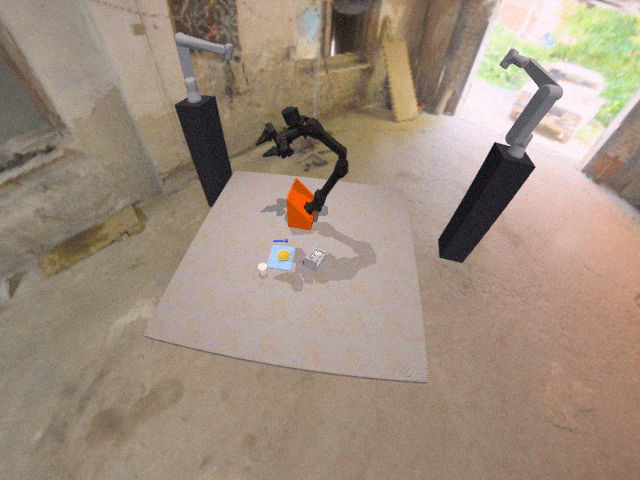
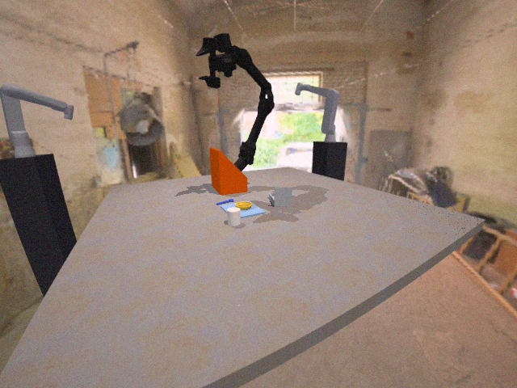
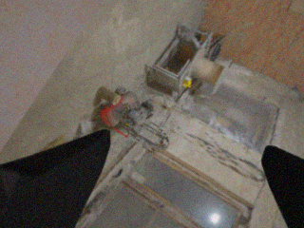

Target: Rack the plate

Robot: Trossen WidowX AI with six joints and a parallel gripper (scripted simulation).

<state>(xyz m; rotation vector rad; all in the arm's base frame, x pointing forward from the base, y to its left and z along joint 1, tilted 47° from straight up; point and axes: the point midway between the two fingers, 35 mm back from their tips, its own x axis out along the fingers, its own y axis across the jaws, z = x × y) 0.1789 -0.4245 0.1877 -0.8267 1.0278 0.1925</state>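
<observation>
Right now the yellow plate is 14 cm ahead of my gripper tip, 13 cm to the left of it and 53 cm below it. The rest, counted from my gripper tip: white cup (26 cm ahead, 6 cm to the left, 52 cm below); blue spoon (3 cm ahead, 8 cm to the left, 54 cm below); light blue mat (14 cm ahead, 12 cm to the left, 54 cm below).
</observation>
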